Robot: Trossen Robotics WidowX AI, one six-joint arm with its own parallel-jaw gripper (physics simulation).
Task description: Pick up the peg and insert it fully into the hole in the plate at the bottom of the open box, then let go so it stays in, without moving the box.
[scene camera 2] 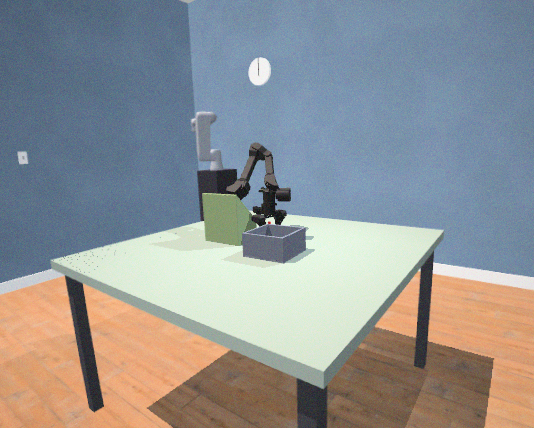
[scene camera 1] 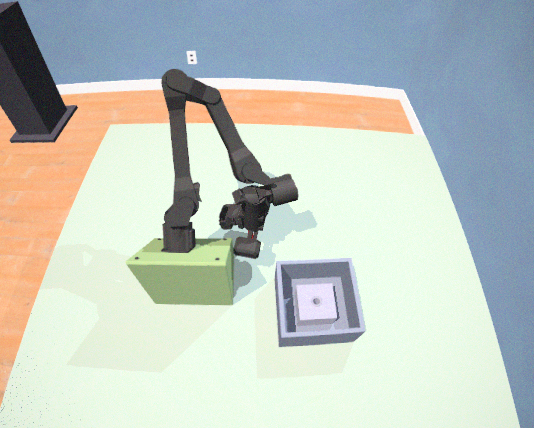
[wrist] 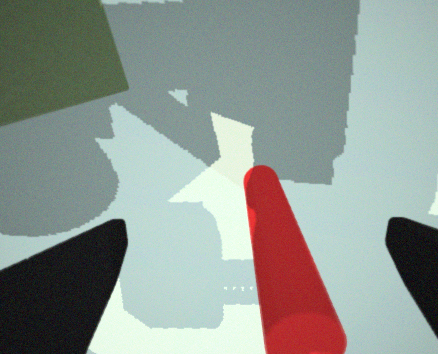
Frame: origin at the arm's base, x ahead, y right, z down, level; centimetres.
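Where they show: gripper, between the fingertips: (scene camera 1: 253, 240) (wrist: 254, 230); arm's base, origin of its link: (scene camera 2: 227, 206) (scene camera 1: 178, 248).
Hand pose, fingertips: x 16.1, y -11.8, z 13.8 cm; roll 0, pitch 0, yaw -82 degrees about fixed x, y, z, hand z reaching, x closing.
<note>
Things, the pixels of their centre, and the offset from my fingertips. Level surfaces: height alone.
- red peg, middle of its body: (wrist: 274, 230) dx -0.8, dy -0.5, dz -1.5 cm
- grey-blue open box, middle of its body: (scene camera 1: 316, 302) (scene camera 2: 274, 241) dx +16.7, dy +18.2, dz -2.4 cm
- pale plate, middle of its body: (scene camera 1: 315, 304) dx +16.7, dy +18.2, dz -0.9 cm
- pale green table, height of its surface: dz +2.5 cm
The red peg (wrist: 292, 260) stands upright on the table; small parts of it show in scene camera 1 (scene camera 1: 253, 233) and scene camera 2 (scene camera 2: 269, 223). My gripper (scene camera 1: 252, 235) (scene camera 2: 270, 220) (wrist: 254, 230) is open and points down around the peg. In the wrist view the peg is between the two black fingers, apart from both, a little nearer the right one. The grey-blue open box (scene camera 1: 320, 340) (scene camera 2: 263, 248) stands in front and to the right of the gripper in scene camera 1. The pale plate (scene camera 1: 306, 312) with its round hole (scene camera 1: 316, 301) lies at the box's bottom.
The green base block (scene camera 1: 190, 285) (scene camera 2: 220, 220) (wrist: 50, 55) stands beside the gripper and carries the arm. The box's raised walls stand near the gripper. The pale green table (scene camera 1: 400, 225) (scene camera 2: 300, 305) holds them all. A dark pedestal (scene camera 1: 37, 75) (scene camera 2: 218, 181) stands beyond the table.
</note>
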